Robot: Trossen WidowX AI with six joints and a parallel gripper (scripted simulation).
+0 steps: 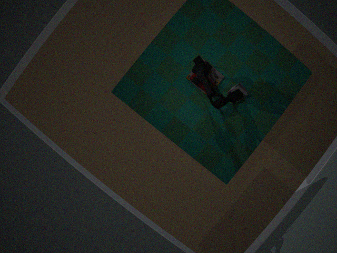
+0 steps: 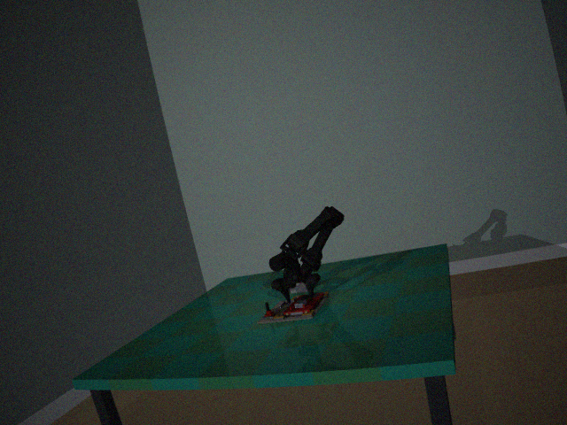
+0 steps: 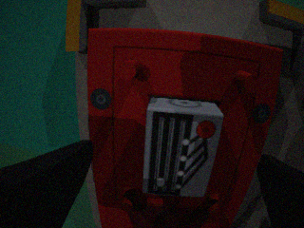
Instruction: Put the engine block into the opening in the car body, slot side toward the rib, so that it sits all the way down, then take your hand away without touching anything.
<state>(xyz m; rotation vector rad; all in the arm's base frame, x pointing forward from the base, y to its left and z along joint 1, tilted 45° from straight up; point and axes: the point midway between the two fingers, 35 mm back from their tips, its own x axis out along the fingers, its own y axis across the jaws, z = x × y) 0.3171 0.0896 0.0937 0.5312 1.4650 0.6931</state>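
Now: gripper tip 2 cm above the engine block. From my gripper tip the other things lie so: base plate 4 cm to the right, 3 cm below, 3 cm behind; then dark upright peg 13 cm to the right, 4 cm ahead, 1 cm below.
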